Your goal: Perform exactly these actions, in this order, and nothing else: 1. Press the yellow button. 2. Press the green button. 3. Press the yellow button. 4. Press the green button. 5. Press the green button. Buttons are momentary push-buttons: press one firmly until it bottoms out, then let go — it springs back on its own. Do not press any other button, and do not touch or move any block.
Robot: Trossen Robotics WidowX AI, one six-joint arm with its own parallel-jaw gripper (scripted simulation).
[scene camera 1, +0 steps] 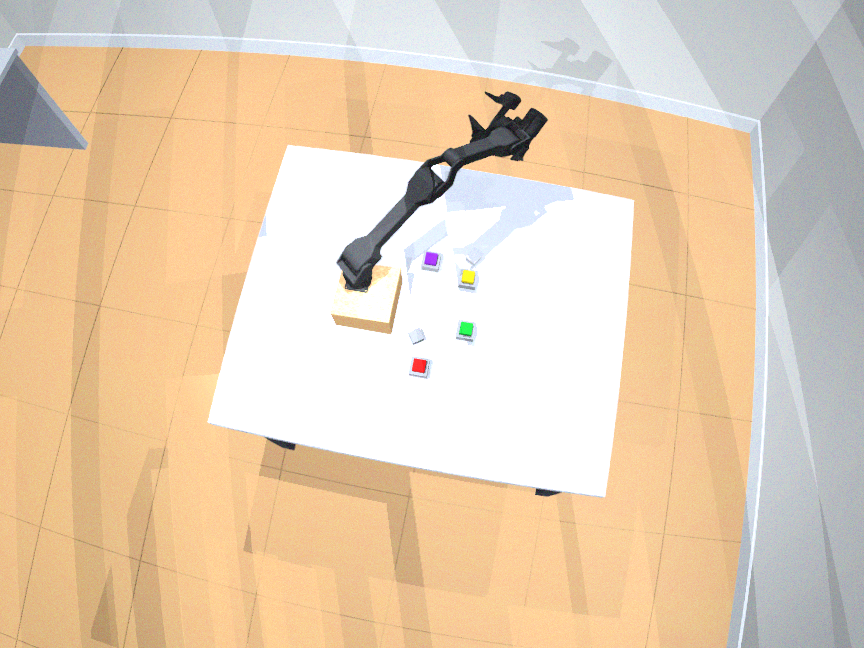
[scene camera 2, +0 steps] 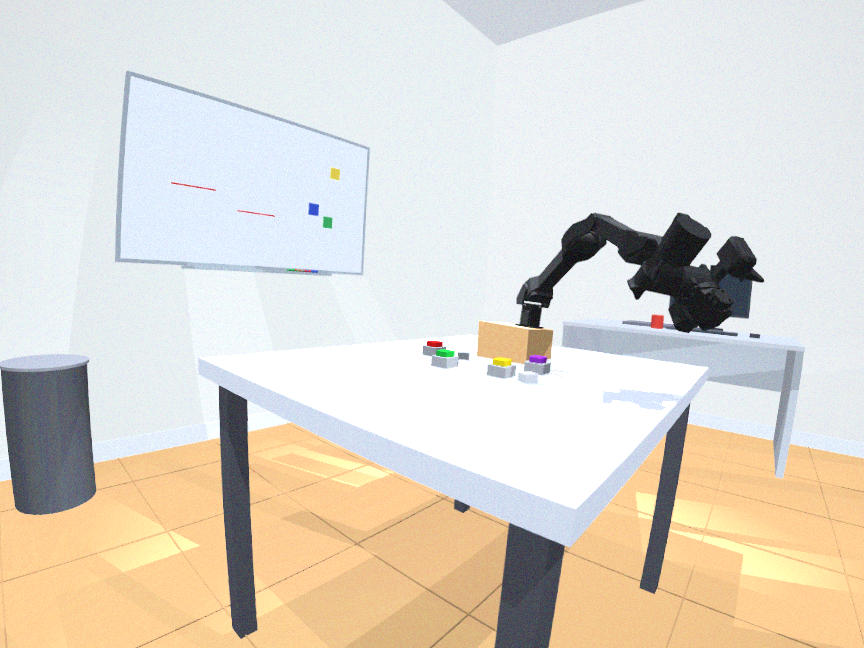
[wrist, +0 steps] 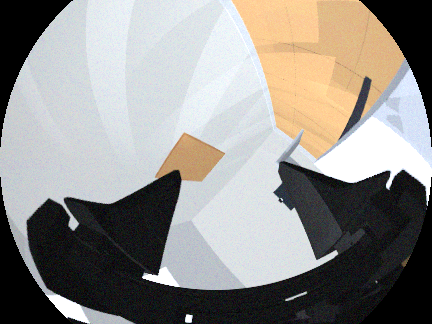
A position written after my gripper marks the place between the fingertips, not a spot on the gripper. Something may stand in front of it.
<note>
My gripper (scene camera 2: 746, 296) is open, with nothing in its grasp.
My gripper is seen too in scene camera 1 (scene camera 1: 477, 103) and in the wrist view (wrist: 230, 171).
</note>
